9 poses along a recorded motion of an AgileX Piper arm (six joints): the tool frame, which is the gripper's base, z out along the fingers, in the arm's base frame.
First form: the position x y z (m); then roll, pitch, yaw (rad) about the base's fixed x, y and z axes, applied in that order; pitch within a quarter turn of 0, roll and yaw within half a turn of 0.
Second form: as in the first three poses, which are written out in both.
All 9 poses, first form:
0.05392 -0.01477 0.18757 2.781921 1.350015 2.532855
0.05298 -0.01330 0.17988 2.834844 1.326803 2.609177
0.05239 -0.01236 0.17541 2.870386 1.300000 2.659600
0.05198 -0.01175 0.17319 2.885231 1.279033 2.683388
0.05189 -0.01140 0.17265 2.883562 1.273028 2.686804
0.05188 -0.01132 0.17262 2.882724 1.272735 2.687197
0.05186 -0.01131 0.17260 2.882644 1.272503 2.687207
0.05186 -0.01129 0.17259 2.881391 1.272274 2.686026
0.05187 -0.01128 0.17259 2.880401 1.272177 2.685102
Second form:
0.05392 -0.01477 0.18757 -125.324 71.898 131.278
0.05298 -0.01330 0.17988 -131.963 71.863 137.719
0.05239 -0.01236 0.17541 -137.410 71.219 143.178
0.05198 -0.01175 0.17319 -140.841 70.568 146.754
0.05189 -0.01140 0.17265 -142.046 70.472 148.067
0.05188 -0.01132 0.17262 -142.234 70.501 148.264
0.05186 -0.01131 0.17260 -142.265 70.494 148.300
0.05186 -0.01129 0.17259 -142.271 70.492 148.331
0.05187 -0.01128 0.17259 -142.271 70.495 148.348

